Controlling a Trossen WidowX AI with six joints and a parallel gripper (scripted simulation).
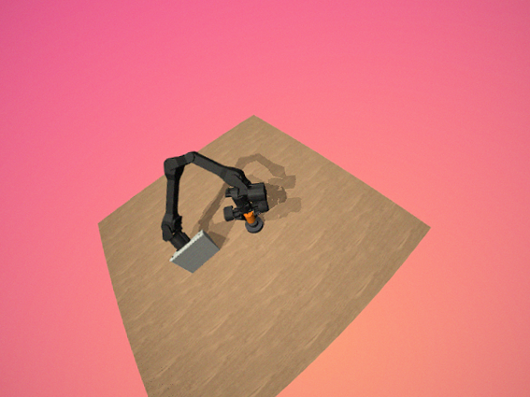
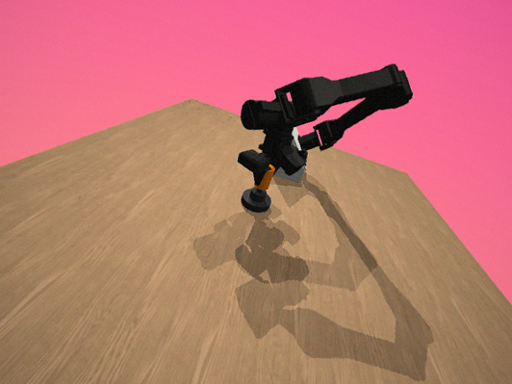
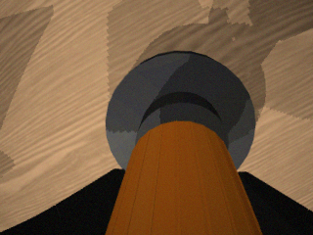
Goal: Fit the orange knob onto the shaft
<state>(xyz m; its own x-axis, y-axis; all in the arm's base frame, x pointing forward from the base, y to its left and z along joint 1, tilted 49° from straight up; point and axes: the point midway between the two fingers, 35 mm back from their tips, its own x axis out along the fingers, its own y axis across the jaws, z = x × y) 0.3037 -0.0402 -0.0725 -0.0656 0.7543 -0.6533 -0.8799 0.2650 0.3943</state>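
Right now the orange knob is 2 cm above my gripper tip. From my gripper tip the other things lie so: dark round pedestal 4 cm below.
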